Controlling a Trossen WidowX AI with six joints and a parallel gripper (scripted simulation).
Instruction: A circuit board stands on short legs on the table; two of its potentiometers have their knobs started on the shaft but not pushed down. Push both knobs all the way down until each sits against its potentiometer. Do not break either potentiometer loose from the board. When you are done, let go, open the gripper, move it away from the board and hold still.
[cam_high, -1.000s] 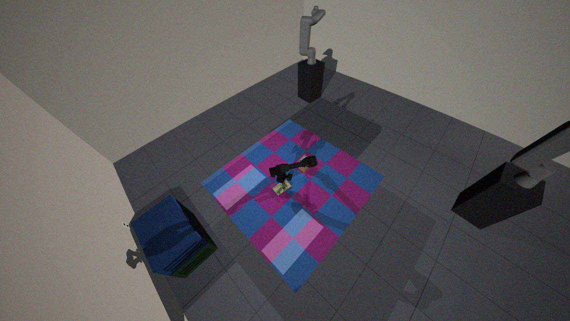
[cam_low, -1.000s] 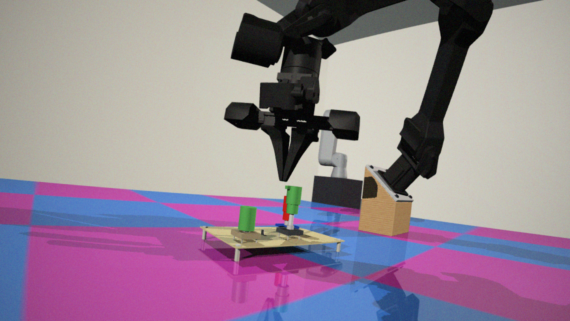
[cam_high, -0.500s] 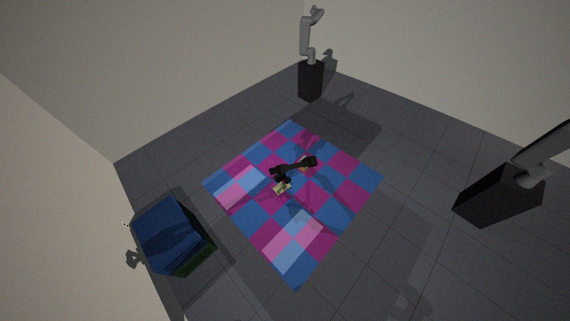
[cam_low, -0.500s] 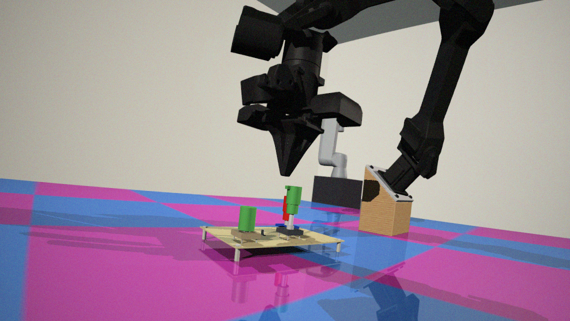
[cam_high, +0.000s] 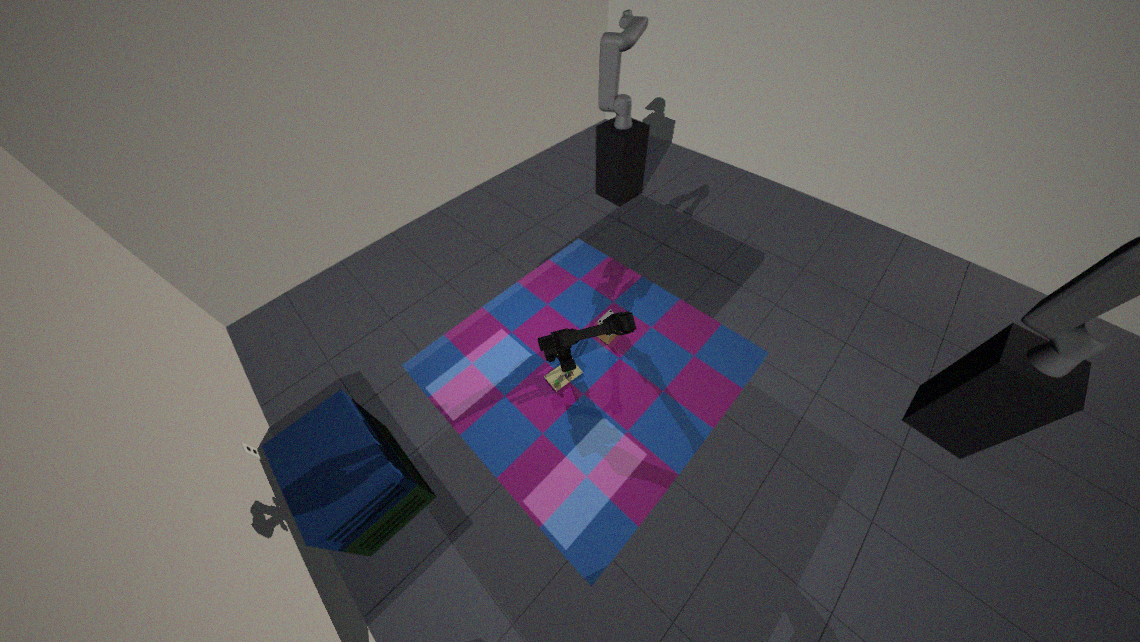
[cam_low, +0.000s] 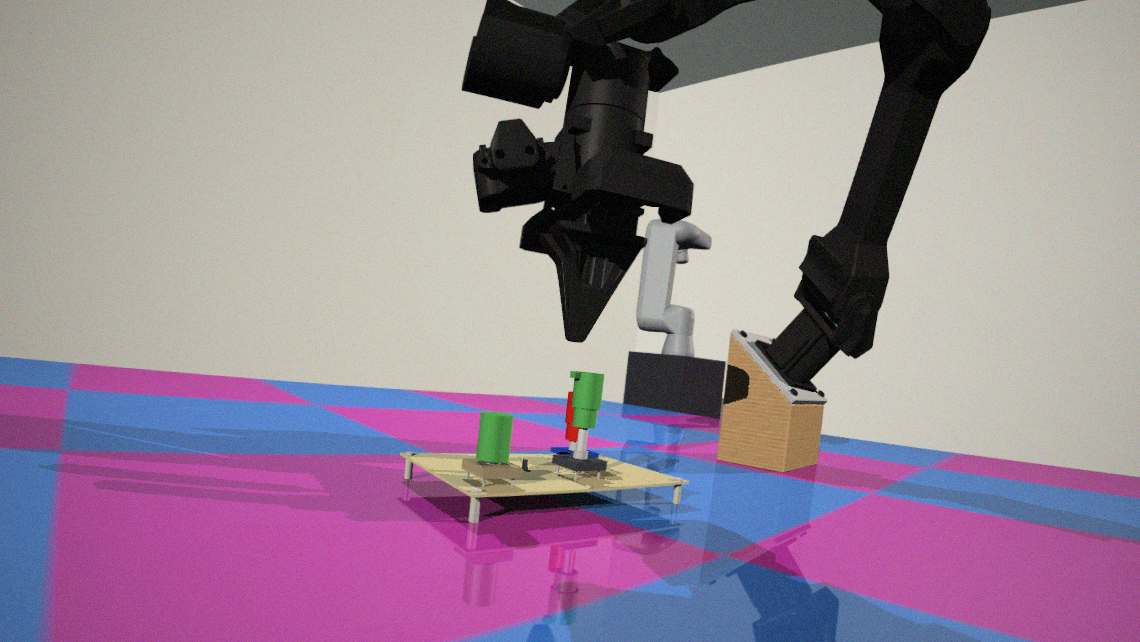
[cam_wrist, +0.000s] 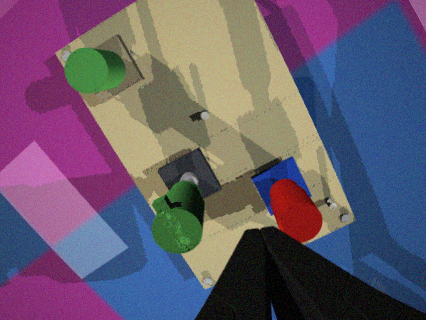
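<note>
The green knob lies 30 mm to the left of my gripper tip, 30 mm below it and 10 mm ahead of it. The rest, counted from my gripper tip: red knob 50 mm below, 20 mm behind, 10 mm to the right.
</note>
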